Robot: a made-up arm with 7 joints.
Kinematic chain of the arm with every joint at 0, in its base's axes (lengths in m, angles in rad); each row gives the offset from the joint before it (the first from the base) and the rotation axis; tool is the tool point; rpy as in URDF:
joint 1: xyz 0 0 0.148 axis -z
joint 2: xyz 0 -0.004 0.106 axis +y
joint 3: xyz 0 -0.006 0.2 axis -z
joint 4: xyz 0 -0.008 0.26 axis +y
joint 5: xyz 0 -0.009 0.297 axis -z
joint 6: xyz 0 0 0.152 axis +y
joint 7: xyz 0 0 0.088 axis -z
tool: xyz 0 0 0 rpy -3.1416 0 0
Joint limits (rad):
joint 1: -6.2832..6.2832
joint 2: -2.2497..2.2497
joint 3: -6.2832..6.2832
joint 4: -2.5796..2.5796
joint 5: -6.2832..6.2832
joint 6: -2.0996..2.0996
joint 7: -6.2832..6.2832
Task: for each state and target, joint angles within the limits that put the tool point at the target. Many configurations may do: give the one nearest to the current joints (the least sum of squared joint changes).
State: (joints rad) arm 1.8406 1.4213 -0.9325 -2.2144 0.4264 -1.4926 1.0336
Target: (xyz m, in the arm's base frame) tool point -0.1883 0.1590 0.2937
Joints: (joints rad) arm 2.4190 1.4189 -1.4379 -2.4554 0.2326 -1.2911 1.0336
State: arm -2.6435 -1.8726 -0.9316 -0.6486 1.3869 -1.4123 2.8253
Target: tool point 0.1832 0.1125 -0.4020
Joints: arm -2.7610 -2.2497 -0.5072 -1.4015 1.2744 -1.4798 2.8253
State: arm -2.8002 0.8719 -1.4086 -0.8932 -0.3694 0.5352 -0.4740
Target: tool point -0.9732 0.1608 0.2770
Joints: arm -3.1094 1.5504 -1.4907 -0.2839 -0.3300 0.3779 -0.4740
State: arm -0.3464 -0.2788 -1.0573 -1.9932 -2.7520 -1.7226 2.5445
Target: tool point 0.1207 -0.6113 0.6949
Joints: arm -0.9927 -0.5580 -1.1337 -1.4185 -2.7670 -1.3981 2.5445
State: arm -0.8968 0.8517 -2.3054 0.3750 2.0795 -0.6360 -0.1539
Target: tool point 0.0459 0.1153 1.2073
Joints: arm -0.7687 0.2856 -2.5638 0.2801 2.0296 -0.7421 -0.1539
